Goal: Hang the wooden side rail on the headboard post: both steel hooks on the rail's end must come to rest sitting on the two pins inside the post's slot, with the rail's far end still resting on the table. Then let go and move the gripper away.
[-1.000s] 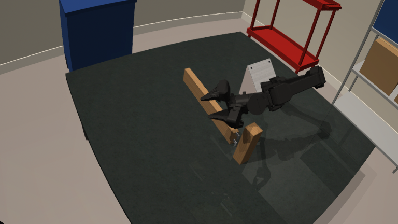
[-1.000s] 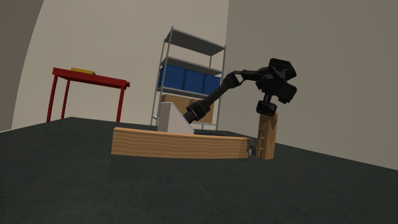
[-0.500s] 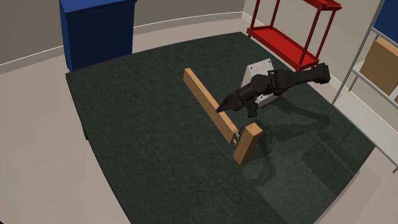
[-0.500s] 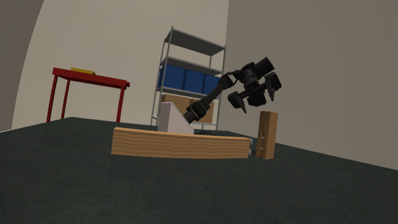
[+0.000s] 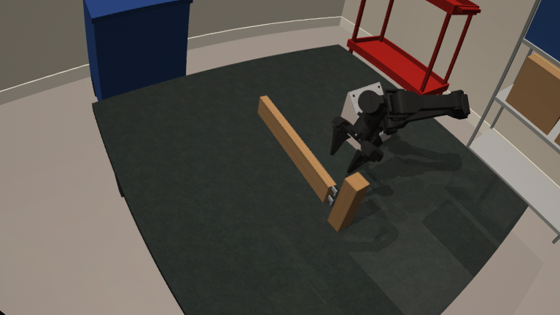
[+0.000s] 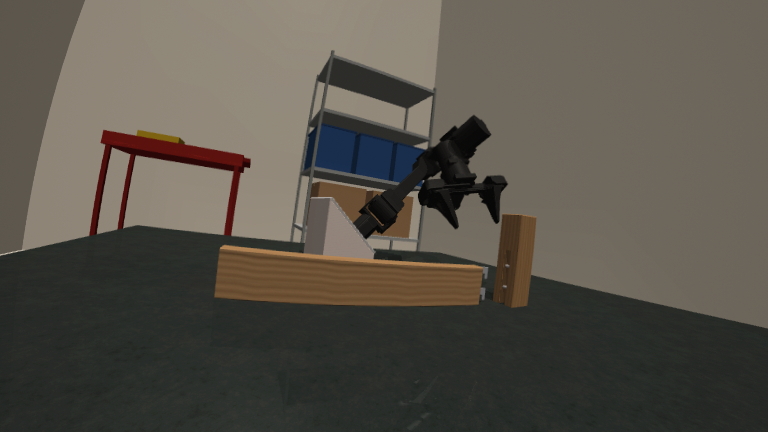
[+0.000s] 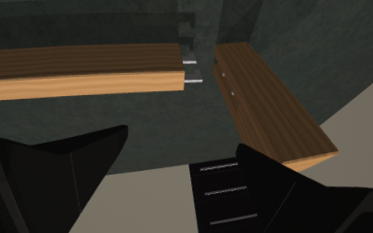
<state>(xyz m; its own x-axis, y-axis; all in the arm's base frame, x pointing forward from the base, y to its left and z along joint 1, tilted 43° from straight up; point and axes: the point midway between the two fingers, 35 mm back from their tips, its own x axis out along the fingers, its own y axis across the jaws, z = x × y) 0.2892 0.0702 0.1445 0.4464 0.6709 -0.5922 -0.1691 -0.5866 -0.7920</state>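
The upright headboard post lies 90 mm to the left of my gripper tip, 60 mm below it and 20 mm ahead of it.
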